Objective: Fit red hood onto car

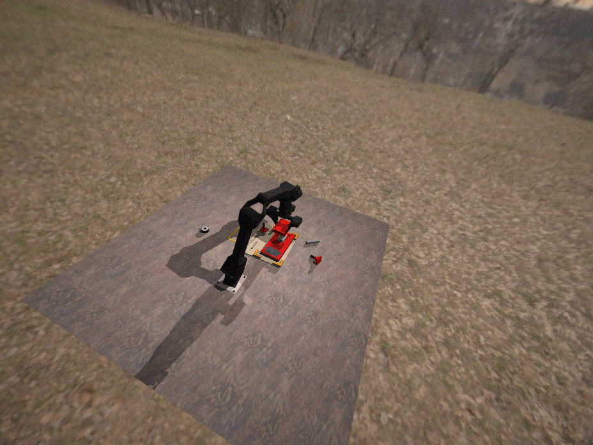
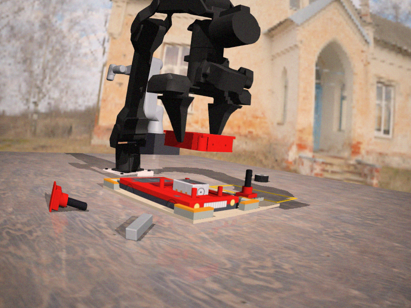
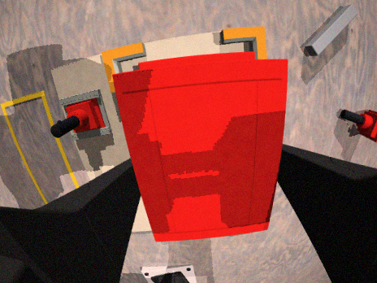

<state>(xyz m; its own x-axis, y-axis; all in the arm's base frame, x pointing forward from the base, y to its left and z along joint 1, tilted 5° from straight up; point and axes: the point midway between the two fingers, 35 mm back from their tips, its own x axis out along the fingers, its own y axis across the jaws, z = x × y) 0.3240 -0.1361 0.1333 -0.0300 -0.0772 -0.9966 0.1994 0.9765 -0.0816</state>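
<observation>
My gripper tip is 80 mm above the white engine block. Round my gripper tip: tan jig 30 mm behind, 30 mm to the left, 90 mm below; then red hood 10 mm above.
</observation>
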